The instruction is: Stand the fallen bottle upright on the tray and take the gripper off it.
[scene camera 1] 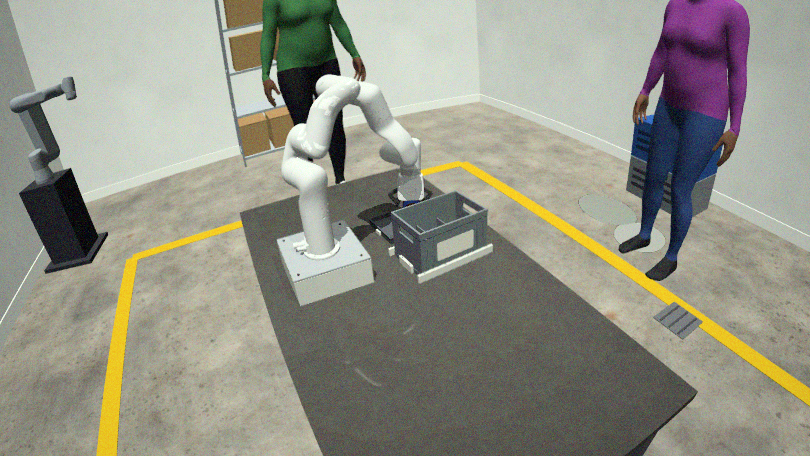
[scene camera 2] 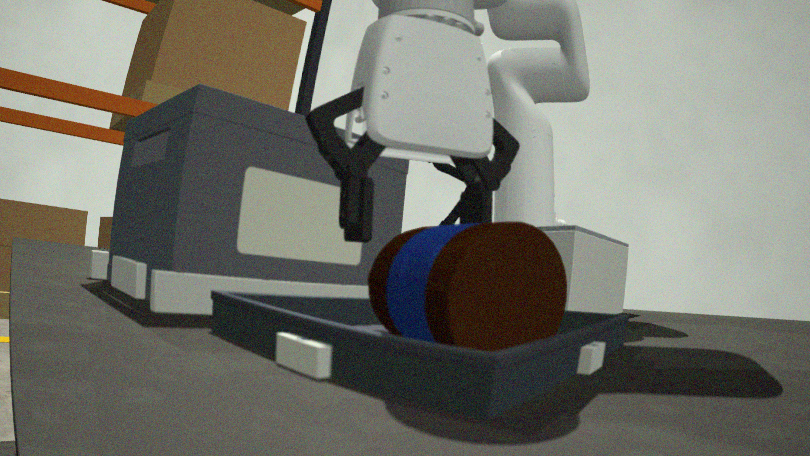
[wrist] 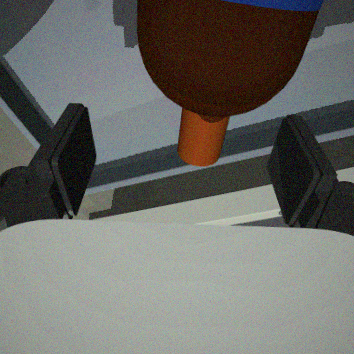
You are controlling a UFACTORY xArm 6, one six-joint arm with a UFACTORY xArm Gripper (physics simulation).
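Places are measured from the arm's base along level axes (x ahead, y left, z up), in millimetres.
Pixels of known places: gripper, between the fingertips: point(wrist: 184, 135); arm's base, origin of its link: point(scene camera 1: 321, 249).
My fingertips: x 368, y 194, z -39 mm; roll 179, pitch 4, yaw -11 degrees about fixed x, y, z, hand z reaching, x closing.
Ahead of a thing's pixels: the offset from my fingertips to its top centre. Level surfaces: height alone.
The brown bottle @[10 mm up, 21 mm ahead, 43 mm left] point(scene camera 1: 410, 203) point(scene camera 2: 504, 283) point(wrist: 220, 60) with a blue band lies on its side in the dark tray @[44 mm down, 6 mm back, 35 mm left] point(scene camera 2: 396, 362) point(wrist: 90, 85). In the scene camera 2 view its flat base faces the camera. Its orange neck points toward the crate side and shows between the finger pads in the wrist view. My gripper point(scene camera 2: 416, 226) point(wrist: 184, 135) is open, points down and holds nothing. Its fingers are spread to either side at the neck end, and one fingertip is partly hidden behind the bottle in the scene camera 2 view. Whether the fingers touch the bottle cannot be told.
A grey divided crate @[106 mm up, 44 mm ahead, 218 mm right] point(scene camera 1: 410, 249) point(scene camera 2: 209, 169) stands close beside the tray, with white strips point(scene camera 1: 456, 263) point(scene camera 2: 187, 291) along its foot. The white robot base point(scene camera 1: 334, 283) point(scene camera 2: 600, 271) stands on the dark table @[69 mm down] point(scene camera 1: 481, 351). Two people stand beyond the table.
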